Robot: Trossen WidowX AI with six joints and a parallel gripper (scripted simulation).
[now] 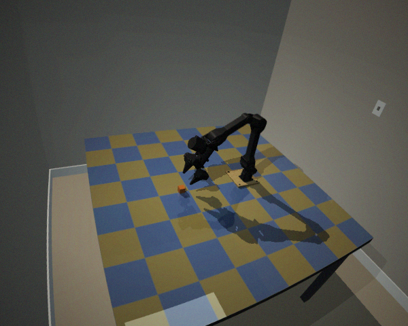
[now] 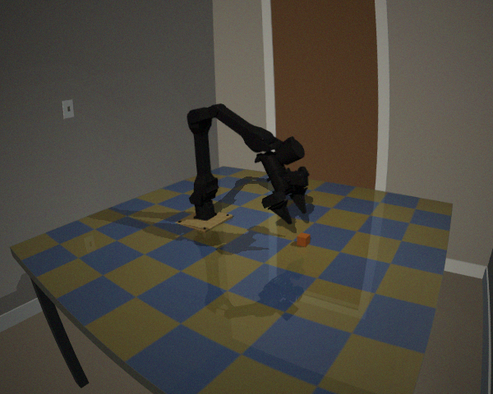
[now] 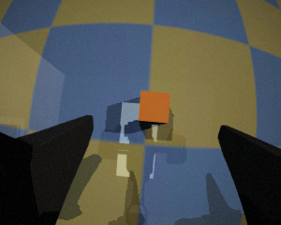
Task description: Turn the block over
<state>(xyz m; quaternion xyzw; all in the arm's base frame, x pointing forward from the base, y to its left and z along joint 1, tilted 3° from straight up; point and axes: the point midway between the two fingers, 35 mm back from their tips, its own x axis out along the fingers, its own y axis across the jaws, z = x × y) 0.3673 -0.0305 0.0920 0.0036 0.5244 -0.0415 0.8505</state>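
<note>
My gripper tip is now 10 mm short of the orange block and 70 mm above it.
</note>
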